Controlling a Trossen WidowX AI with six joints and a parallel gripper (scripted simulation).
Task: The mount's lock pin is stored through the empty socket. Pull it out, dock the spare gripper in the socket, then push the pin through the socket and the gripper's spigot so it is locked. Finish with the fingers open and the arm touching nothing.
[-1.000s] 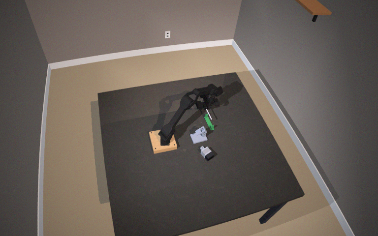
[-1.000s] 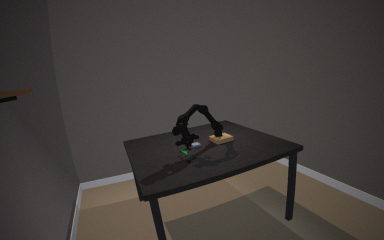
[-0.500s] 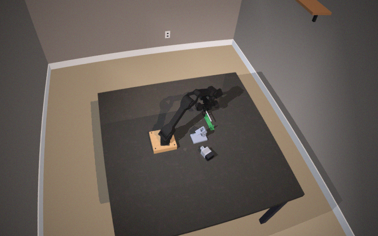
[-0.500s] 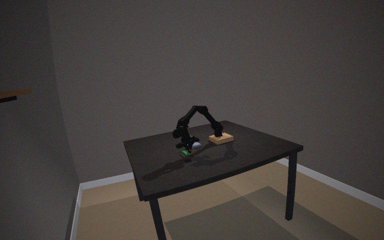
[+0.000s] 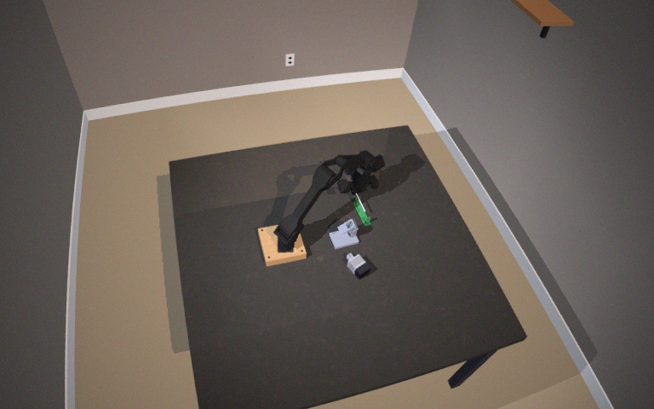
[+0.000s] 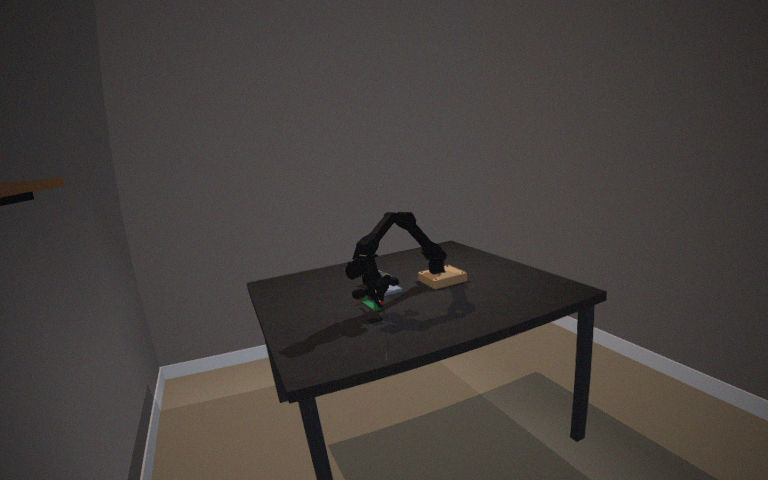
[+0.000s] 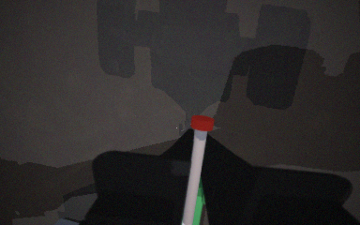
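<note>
Right now the green strip is 100 mm to the right of my gripper tip and 30 mm ahead of it. From my gripper tip the other things lie so: grey mount: 230 mm to the right, 60 mm behind, 30 mm above; then spare gripper: 380 mm to the right, 30 mm behind.
</note>
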